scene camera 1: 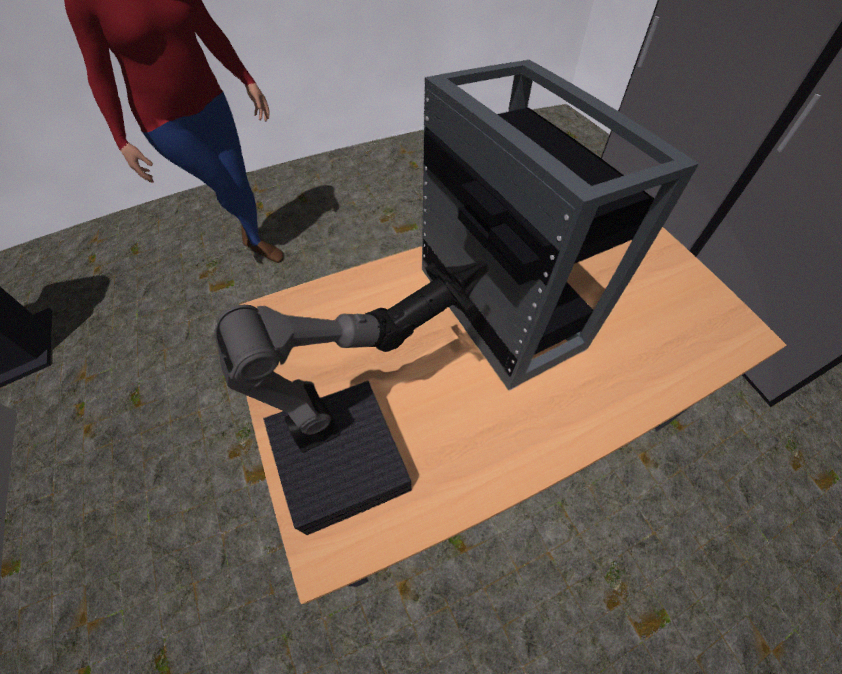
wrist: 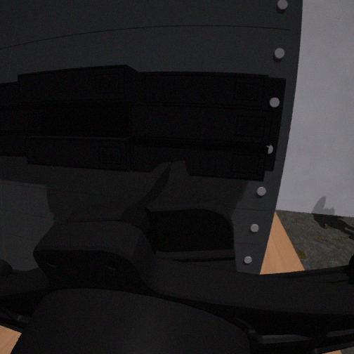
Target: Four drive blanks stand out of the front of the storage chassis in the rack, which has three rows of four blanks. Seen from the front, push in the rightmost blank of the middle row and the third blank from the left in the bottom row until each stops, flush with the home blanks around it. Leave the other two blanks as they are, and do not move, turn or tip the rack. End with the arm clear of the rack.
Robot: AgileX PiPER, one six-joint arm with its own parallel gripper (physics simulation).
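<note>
The black storage chassis is in the grey rack. In the wrist view, the rightmost middle-row blank appears to stand out. The third blank of the bottom row also stands forward, below a dark recess. The third blank of the top row stands out above that recess. How far each stands out is hard to tell in the dark. My gripper is shut and empty, its fingertips together, in front of the rack's lower face and below the blanks. Contact cannot be told.
The rack stands on the wooden table. The arm's black base block is at the table's near left. A person stands behind the table at the left. Dark cabinets stand behind the rack at the right.
</note>
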